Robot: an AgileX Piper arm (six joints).
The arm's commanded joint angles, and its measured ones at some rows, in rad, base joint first. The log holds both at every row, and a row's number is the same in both.
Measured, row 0:
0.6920, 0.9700, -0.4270, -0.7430, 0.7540, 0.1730
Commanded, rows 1 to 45:
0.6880, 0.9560, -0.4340, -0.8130, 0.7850, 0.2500
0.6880, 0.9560, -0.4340, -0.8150, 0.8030, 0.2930
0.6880, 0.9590, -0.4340, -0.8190, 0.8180, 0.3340
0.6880, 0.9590, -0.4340, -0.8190, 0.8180, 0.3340
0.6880, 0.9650, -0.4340, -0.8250, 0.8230, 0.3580
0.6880, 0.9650, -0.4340, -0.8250, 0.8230, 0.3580
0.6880, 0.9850, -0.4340, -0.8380, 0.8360, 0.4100
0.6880, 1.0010, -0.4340, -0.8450, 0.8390, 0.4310
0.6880, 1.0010, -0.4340, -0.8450, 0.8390, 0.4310
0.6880, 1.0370, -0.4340, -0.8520, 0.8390, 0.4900
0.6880, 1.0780, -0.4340, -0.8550, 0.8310, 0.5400
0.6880, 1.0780, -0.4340, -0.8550, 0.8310, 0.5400
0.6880, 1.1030, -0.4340, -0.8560, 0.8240, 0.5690
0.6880, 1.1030, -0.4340, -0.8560, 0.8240, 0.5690
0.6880, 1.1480, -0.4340, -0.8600, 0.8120, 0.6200
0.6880, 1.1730, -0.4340, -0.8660, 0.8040, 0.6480
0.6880, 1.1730, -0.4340, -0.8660, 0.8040, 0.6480
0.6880, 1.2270, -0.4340, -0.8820, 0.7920, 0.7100
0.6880, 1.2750, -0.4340, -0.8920, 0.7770, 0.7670
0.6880, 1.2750, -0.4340, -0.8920, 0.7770, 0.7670
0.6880, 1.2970, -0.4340, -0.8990, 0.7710, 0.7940
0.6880, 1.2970, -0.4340, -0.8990, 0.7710, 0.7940
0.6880, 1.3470, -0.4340, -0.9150, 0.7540, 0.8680
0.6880, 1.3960, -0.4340, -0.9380, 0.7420, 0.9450
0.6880, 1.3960, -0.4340, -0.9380, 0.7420, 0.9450
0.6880, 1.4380, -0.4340, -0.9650, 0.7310, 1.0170
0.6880, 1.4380, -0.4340, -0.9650, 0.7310, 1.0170
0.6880, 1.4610, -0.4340, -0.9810, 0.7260, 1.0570
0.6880, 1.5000, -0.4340, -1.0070, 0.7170, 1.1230
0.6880, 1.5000, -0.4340, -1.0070, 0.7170, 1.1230
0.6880, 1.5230, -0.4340, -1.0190, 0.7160, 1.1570
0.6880, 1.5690, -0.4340, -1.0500, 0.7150, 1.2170
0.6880, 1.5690, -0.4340, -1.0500, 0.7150, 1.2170
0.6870, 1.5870, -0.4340, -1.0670, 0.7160, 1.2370
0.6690, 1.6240, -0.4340, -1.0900, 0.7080, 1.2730
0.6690, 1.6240, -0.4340, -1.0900, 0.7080, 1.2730
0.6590, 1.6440, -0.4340, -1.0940, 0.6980, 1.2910
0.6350, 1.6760, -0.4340, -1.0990, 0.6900, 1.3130
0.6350, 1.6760, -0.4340, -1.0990, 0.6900, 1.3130
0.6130, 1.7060, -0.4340, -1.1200, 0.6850, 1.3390
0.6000, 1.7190, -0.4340, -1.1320, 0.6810, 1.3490
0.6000, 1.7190, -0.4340, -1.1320, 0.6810, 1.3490
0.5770, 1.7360, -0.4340, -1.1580, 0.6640, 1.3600
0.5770, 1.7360, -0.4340, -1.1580, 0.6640, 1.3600
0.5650, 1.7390, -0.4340, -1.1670, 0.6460, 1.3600
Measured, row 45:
0.5950, 1.7270, -0.4310, -1.0950, 0.6180, 1.3410
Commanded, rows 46 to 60:
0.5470, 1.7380, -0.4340, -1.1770, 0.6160, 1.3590
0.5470, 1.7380, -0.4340, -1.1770, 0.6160, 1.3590
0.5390, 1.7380, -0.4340, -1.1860, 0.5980, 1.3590
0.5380, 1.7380, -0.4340, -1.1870, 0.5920, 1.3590
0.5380, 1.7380, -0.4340, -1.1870, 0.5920, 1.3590
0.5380, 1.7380, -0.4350, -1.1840, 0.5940, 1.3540
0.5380, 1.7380, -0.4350, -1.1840, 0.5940, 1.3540
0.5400, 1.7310, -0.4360, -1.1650, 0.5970, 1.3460
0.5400, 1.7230, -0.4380, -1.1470, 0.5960, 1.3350
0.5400, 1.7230, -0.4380, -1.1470, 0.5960, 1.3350
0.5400, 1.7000, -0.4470, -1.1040, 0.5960, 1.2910
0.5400, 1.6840, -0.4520, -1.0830, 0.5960, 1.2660
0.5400, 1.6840, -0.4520, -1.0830, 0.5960, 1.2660
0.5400, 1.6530, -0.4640, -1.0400, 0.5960, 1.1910
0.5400, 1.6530, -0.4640, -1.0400, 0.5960, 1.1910
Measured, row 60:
0.5440, 1.6950, -0.4450, -1.0930, 0.5840, 1.2810
